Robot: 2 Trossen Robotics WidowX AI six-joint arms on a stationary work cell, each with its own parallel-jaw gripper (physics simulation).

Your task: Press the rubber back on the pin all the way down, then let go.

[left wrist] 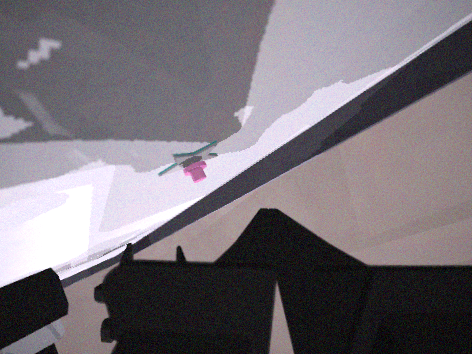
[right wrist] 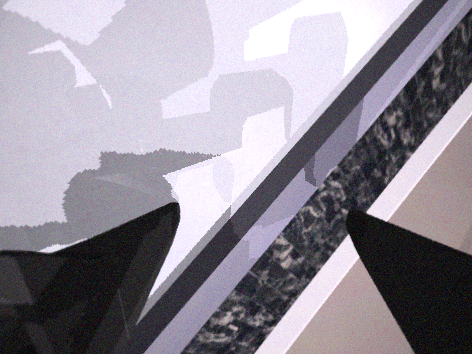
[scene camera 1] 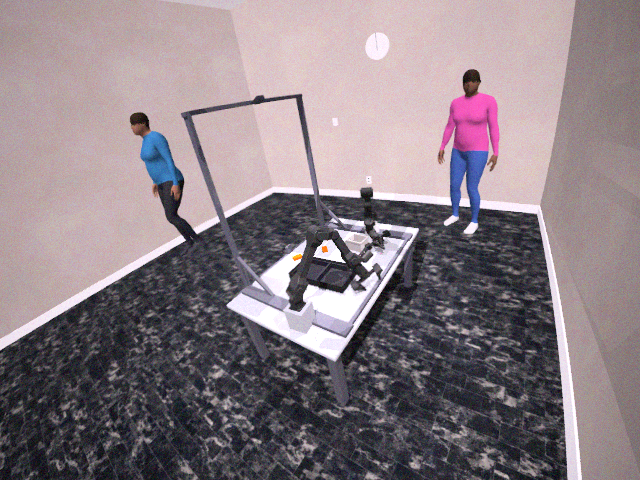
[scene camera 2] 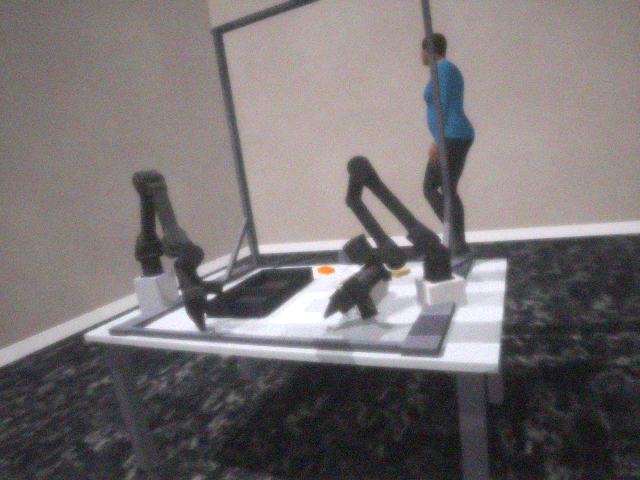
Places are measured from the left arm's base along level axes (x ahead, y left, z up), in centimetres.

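Pixels of known places: left gripper, fingertip midpoint: (left wrist: pixel 267 216) (scene camera 1: pixel 384 249) (scene camera 2: pixel 323 318); right gripper, fingertip midpoint: (left wrist: pixel 153 244) (right wrist: pixel 262 213) (scene camera 1: pixel 373 284) (scene camera 2: pixel 204 330); left arm's base, link origin: (scene camera 2: pixel 438 278); right arm's base, link origin: (scene camera 1: pixel 297 305) (scene camera 2: pixel 153 274).
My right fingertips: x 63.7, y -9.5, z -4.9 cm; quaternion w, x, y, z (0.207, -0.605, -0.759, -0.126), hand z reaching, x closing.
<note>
Ahead of a thing's pixels: the offset from my right fingertips to its middle. "*": to the spot under its first point.
In the left wrist view, a small pink flanged rubber back @[* dx -32.6, dy +10.6, dz -1.4 cm] (left wrist: pixel 197 172) stands against the grey face of a pin @[dx -32.4, dy +10.7, dz -1.7 cm] (left wrist: pixel 190 161) with thin teal edges, on the white table. How deep it sits on the post cannot be told. The pin is too small to make out in the scene views. My left gripper (scene camera 2: pixel 326 315) (left wrist: pixel 267 216) is shut with nothing between its fingers, low over the table, apart from the pin. My right gripper (scene camera 2: pixel 210 310) (right wrist: pixel 262 213) is open and empty near the table's edge, fingers wide apart.
A black divided tray @[dx -17.2, dy -27.8, dz +0.3 cm] (scene camera 1: pixel 323 284) (scene camera 2: pixel 235 314) lies on the table between the arms. Two orange pieces @[dx -47.5, dy -26.8, dz -1.5 cm] (scene camera 1: pixel 324 249) @[dx -41.8, dy -46.3, dz -1.4 cm] (scene camera 1: pixel 297 256) lie near the table's far side. A beige box @[dx -46.2, dy -4.8, dz +1.4 cm] (scene camera 1: pixel 356 241) stands by the left arm. A dark rail (left wrist: pixel 310 161) runs along the edge.
</note>
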